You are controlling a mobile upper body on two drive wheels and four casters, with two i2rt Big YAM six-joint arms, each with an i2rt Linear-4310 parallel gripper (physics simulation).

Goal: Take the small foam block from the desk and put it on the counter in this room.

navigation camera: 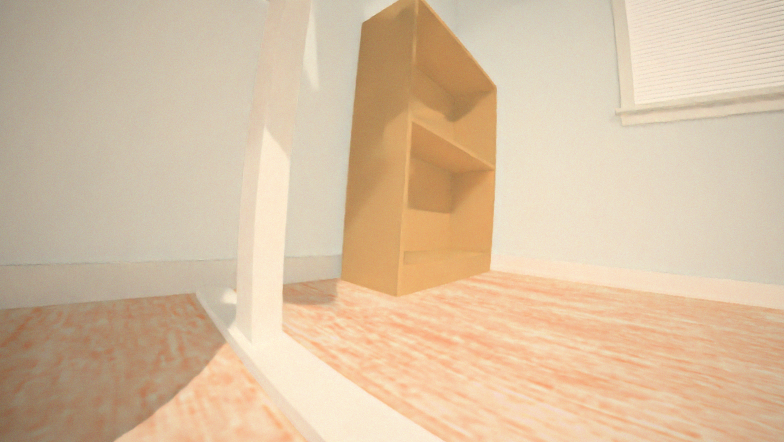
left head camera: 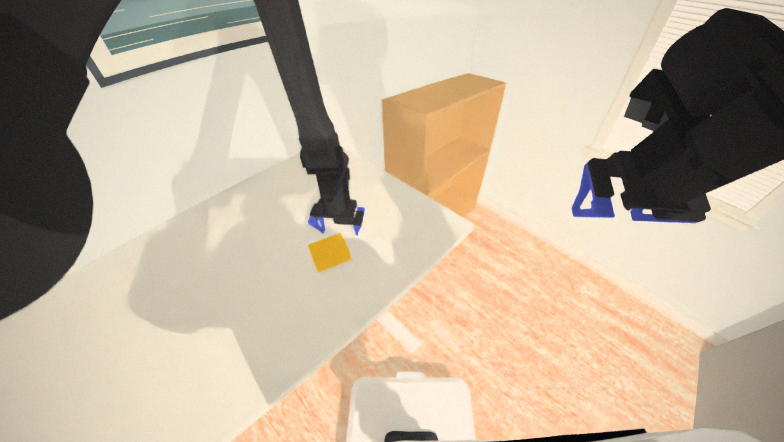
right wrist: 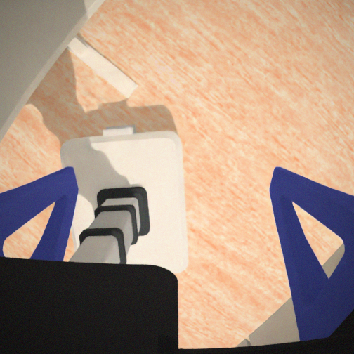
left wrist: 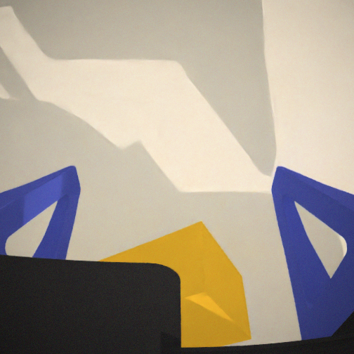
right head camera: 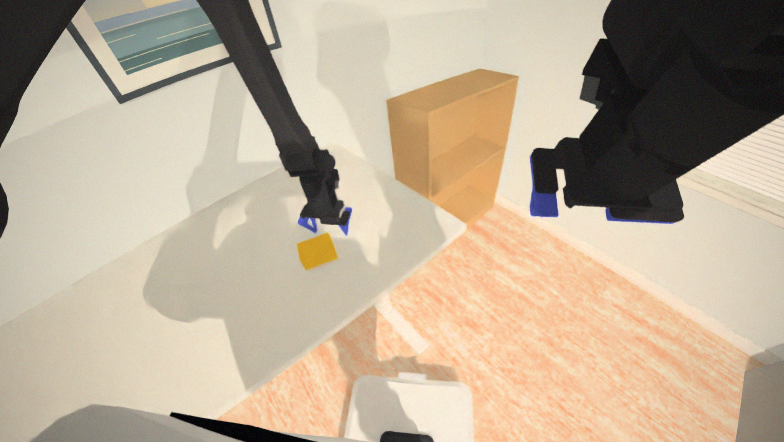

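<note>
The yellow foam block lies on the pale desk. My left gripper is open above the desk, just beyond the block in the head views. In the left wrist view the block shows low between the spread blue fingers, partly hidden by the black gripper body. My right gripper is open and empty, off the desk at the right, above the floor. I cannot make out a counter in these views.
An orange-brown shelf unit stands beyond the desk's far corner. A white desk leg stands on a foot bar. The robot's white base is beside the desk edge. A framed picture hangs behind.
</note>
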